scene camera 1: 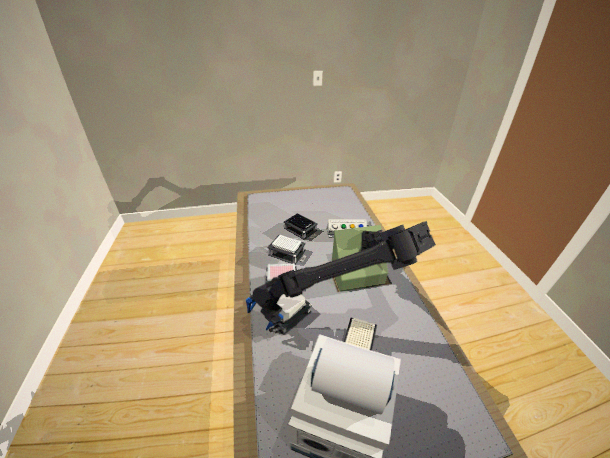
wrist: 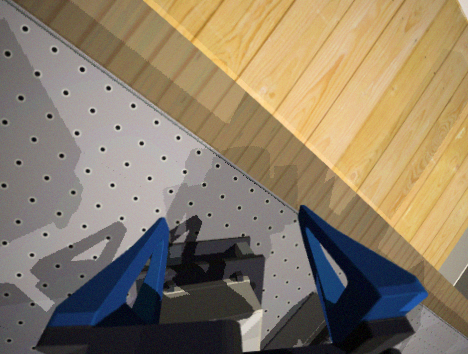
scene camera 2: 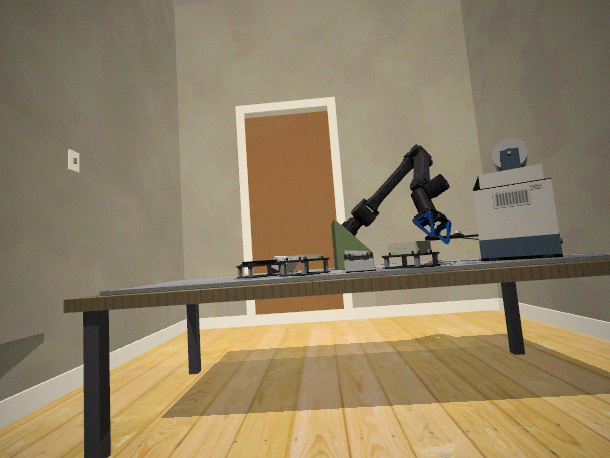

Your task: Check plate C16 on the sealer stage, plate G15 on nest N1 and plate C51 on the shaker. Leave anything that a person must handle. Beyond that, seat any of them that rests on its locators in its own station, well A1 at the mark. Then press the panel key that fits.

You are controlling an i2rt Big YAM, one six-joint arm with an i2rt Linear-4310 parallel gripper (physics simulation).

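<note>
My gripper [scene camera 1: 260,316] [scene camera 2: 440,240] [wrist: 232,217] is open and empty, its fingertips above the far end of a dark station frame [wrist: 257,280]. A tall off-white plate or block [scene camera 1: 292,305] [scene camera 2: 409,247] [wrist: 205,301] sits on that station; the gripper partly covers it. A cream plate [scene camera 1: 361,333] lies on the dark stage in front of the sealer [scene camera 1: 345,420] [scene camera 2: 517,215]. A pink-topped plate [scene camera 1: 281,271], a white plate [scene camera 1: 287,244] and a black plate [scene camera 1: 300,223] are on further stations. Plate labels and exact seating cannot be read.
The key panel [scene camera 1: 347,224] [scene camera 2: 359,263], with white, green, yellow and blue keys, stands behind the green arm mount [scene camera 1: 362,275] [scene camera 2: 348,248]. The table edge [wrist: 200,132] runs close beyond the fingers. The sealer carries a large white roll [scene camera 1: 354,375].
</note>
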